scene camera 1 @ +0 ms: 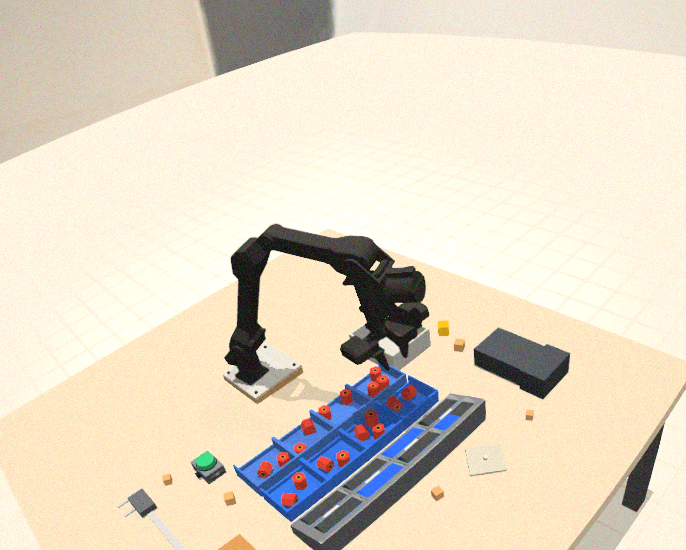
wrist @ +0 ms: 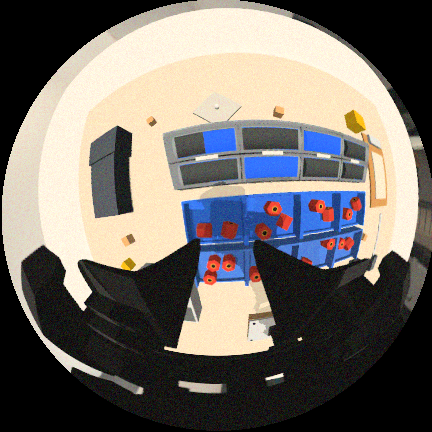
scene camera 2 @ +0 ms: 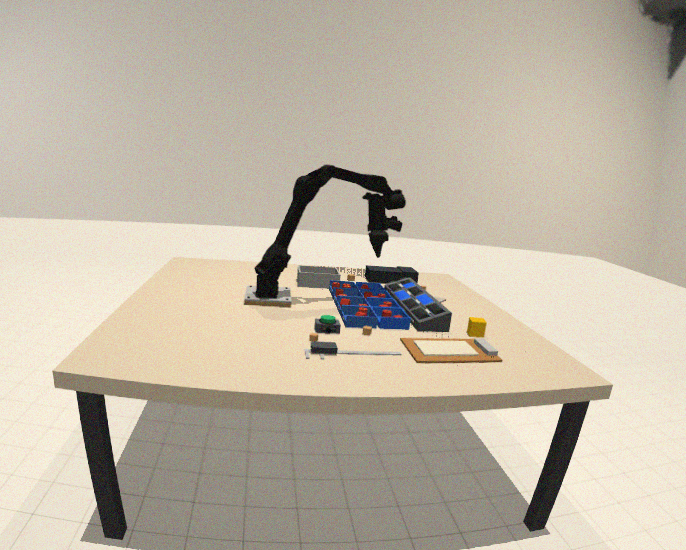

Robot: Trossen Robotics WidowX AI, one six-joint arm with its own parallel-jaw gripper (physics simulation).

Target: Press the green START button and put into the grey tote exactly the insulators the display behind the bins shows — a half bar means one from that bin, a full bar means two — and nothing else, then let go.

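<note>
My gripper (scene camera 1: 396, 363), (wrist: 226, 244), (scene camera 2: 377, 255). Dark box (scene camera 1: 537, 369), (wrist: 108, 154), (scene camera 2: 379, 274). Grey tote (scene camera 1: 422, 342), (scene camera 2: 307, 276). Grey display (scene camera 1: 355, 523).
</note>
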